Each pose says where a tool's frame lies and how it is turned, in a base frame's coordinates. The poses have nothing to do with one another.
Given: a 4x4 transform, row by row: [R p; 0 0 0 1], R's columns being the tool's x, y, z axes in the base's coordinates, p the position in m. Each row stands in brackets.
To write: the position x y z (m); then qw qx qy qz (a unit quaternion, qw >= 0). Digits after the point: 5 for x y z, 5 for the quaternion.
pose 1, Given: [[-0.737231 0.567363 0.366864 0.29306], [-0.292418 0.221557 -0.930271 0.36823], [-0.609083 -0.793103 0.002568 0.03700], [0 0 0 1]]
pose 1, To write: 0.29306 0.36823 0.03700 0.34889 0.09829 0.69932 -0.61608
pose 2, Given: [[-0.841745 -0.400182 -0.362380 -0.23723], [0.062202 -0.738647 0.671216 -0.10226], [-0.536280 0.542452 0.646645 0.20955], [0 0 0 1]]
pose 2, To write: -0.23723 -0.10226 0.20955 0.12870 -0.25013 0.33781 0.89820
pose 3, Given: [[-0.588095 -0.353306 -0.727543 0.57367], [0.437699 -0.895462 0.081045 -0.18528], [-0.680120 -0.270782 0.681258 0.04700], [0 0 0 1]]
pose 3, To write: 0.57367 -0.18528 0.04700 0.22232 -0.39563 -0.05333 0.88950
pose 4, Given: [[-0.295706 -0.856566 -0.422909 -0.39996], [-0.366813 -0.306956 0.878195 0.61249], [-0.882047 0.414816 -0.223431 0.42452], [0 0 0 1]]
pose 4, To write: -0.39996 0.61249 0.42452 0.20851 -0.55558 0.55050 0.58720
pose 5, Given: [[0.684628 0.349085 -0.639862 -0.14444], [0.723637 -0.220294 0.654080 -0.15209], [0.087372 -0.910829 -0.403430 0.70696], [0 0 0 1]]
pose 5, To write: -0.14444 -0.15209 0.70696 0.51500 -0.75966 -0.35303 0.18182
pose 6, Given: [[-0.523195 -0.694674 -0.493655 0.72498], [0.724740 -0.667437 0.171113 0.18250], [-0.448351 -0.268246 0.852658 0.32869], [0 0 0 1]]
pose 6, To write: 0.72498 0.18250 0.32869 0.40682 -0.26999 -0.02784 0.87225
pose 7, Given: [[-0.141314 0.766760 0.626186 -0.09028], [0.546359 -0.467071 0.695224 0.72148], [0.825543 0.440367 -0.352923 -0.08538], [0 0 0 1]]
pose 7, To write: -0.09028 0.72148 -0.08538 0.09835 -0.64782 -0.50675 -0.56024
